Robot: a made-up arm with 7 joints. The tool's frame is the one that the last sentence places.
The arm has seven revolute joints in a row. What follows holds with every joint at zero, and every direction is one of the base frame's.
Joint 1 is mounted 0.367 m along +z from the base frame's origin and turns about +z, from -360 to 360 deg.
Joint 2 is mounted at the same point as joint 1 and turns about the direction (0, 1, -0.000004), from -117.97 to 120 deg.
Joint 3 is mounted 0.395 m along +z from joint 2 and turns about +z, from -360 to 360 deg.
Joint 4 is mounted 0.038 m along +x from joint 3 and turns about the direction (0, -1, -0.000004), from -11 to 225 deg.
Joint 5 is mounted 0.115 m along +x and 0.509 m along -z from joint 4 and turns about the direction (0, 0.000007, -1), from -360 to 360 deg.
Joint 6 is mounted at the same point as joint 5 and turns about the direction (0, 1, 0.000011), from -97 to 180 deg.
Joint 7 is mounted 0.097 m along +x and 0.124 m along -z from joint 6 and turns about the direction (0, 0.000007, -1), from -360 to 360 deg.
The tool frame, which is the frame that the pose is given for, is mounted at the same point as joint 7; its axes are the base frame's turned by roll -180, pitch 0 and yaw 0 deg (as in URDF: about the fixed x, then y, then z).
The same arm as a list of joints. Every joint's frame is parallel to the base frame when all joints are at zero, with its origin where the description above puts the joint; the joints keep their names.
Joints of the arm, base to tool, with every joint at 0 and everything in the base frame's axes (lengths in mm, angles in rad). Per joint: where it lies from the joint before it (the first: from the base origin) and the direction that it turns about. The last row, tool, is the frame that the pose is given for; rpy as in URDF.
joint 1: axis +z xyz 0 0 367
joint 2: axis +y xyz 0 0 0
joint 3: axis +z xyz 0 0 395
joint 4: axis -y xyz 38 0 0
joint 5: axis -z xyz 115 0 -509
joint 6: axis +y xyz 0 0 0
joint 7: axis -z xyz 97 0 -124
tool: xyz 0 0 0 rpy 3.1416 0 0
Joint limits (rad, base to tool): -6.2832..6.2832 -2.059..2.0944 -6.2832..6.2832 -0.192..3.927 -6.2832..6.2832 -1.693..3.1416 -6.2832..6.2832

